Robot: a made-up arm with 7 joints.
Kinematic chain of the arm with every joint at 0, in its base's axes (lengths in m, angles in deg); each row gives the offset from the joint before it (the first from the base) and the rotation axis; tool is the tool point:
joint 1: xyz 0 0 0.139 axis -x
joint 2: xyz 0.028 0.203 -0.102 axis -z
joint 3: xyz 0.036 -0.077 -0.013 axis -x
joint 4: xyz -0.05 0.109 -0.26 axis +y
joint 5: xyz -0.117 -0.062 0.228 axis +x
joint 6: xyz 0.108 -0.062 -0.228 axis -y
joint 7: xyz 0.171 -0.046 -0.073 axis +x
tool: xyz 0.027 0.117 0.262
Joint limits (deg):
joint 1: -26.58..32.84
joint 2: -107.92..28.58
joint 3: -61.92..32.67
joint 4: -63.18..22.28
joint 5: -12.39..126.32
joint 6: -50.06..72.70
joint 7: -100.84..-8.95
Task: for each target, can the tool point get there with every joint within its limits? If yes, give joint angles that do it. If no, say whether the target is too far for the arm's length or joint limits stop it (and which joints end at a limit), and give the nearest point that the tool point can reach.
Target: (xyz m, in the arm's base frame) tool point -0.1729 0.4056 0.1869
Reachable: yes | joints -11.52 -84.48 -4.47 -12.92 61.50 48.19 -89.74
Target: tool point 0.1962 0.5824 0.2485
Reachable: yes | joints -9.07 15.74 -18.25 -18.45 65.39 -15.21 -84.36
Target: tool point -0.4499 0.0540 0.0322
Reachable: yes | joints -18.76 -95.20 -2.88 -44.65 76.27 -28.23 -93.08
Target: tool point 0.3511 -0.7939 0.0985
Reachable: no: joint limits stop it (at a limit: joint 1, joint 2, joint 3, joint 4, joint 5) | nearest point 0.1122 -0.4700 0.1570 | short by 0.407 m
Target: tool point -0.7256 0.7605 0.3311
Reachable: no: joint limits stop it (at a limit: joint 1, joint 4, joint 5, joint 6, joint 7) | nearest point -0.5309 0.6252 0.2765 | short by 0.243 m
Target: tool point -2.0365 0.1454 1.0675
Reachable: no: too far | nearest point -0.5968 0.1730 0.4785 | short by 1.556 m
